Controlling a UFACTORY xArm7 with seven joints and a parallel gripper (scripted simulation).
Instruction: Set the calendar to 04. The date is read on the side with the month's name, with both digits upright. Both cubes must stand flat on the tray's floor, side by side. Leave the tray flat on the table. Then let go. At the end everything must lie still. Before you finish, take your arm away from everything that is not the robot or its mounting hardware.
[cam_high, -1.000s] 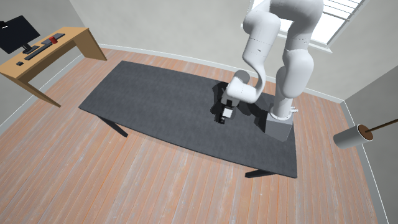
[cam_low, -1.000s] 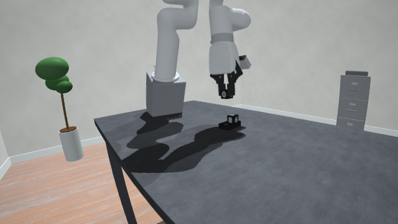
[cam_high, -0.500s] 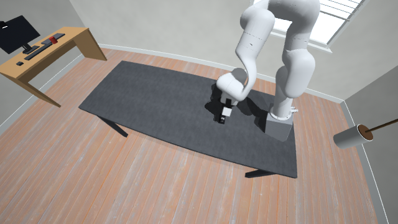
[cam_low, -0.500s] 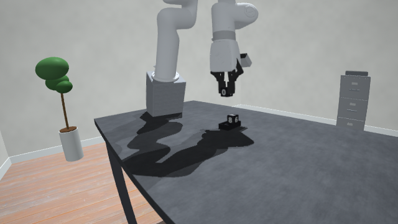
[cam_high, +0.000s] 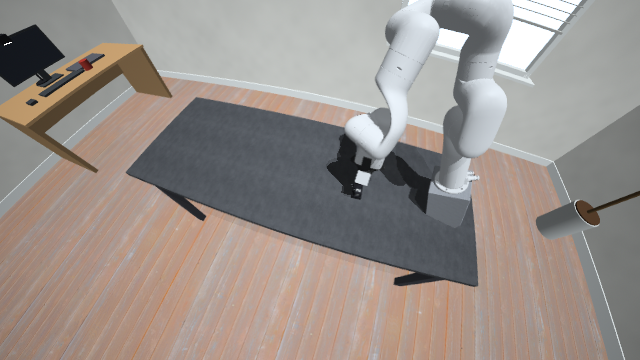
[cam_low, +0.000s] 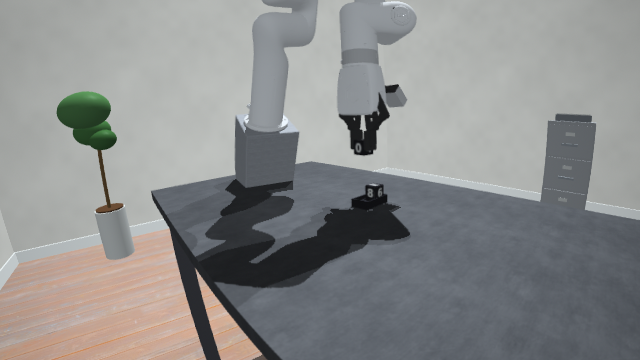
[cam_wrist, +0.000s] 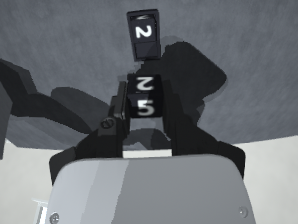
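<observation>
Right now the black number cube is 120 mm below my hand and 30 mm to the left of it. The rest, counted from my hand: black calendar tray (130 mm below, 20 mm to the left).
</observation>
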